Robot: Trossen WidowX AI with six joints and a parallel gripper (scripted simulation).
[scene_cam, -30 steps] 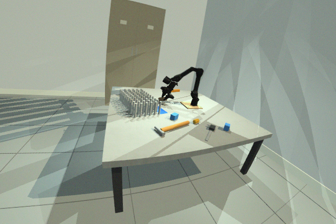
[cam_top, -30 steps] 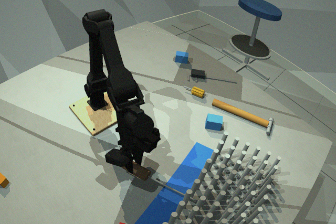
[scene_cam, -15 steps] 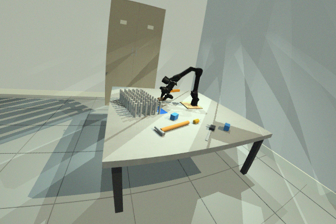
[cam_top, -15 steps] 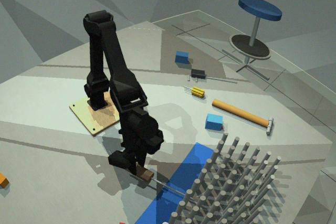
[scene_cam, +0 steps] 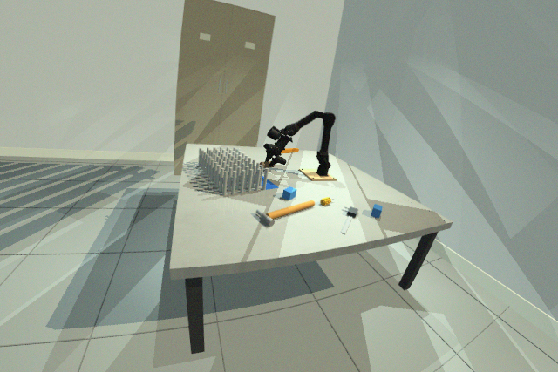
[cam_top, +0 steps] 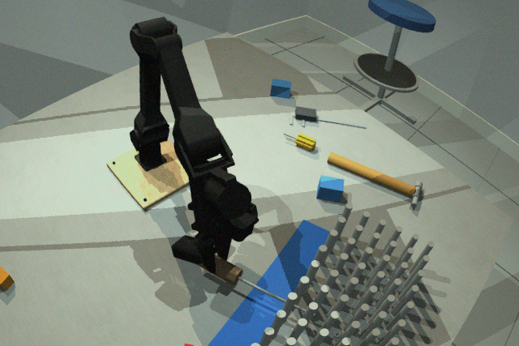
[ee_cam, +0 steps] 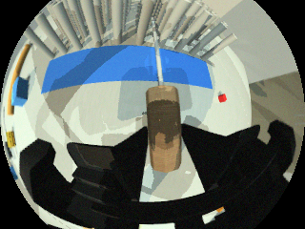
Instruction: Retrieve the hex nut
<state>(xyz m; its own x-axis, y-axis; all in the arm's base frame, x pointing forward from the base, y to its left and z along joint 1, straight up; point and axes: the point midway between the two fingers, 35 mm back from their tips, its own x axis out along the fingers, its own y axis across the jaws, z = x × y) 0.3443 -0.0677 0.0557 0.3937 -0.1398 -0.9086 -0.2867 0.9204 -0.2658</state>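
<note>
Now: gripper tip 100 mm short of the blue taped strip, 70 mm to the right of it and 40 mm above it. The rest, counted from my gripper tip: yellow-handled screwdriver: 180 mm behind, 430 mm to the left, 20 mm below; then small red cube: 100 mm ahead, 160 mm to the right, 30 mm below; then hex nut: 260 mm ahead, 80 mm to the left, 30 mm below.
</note>
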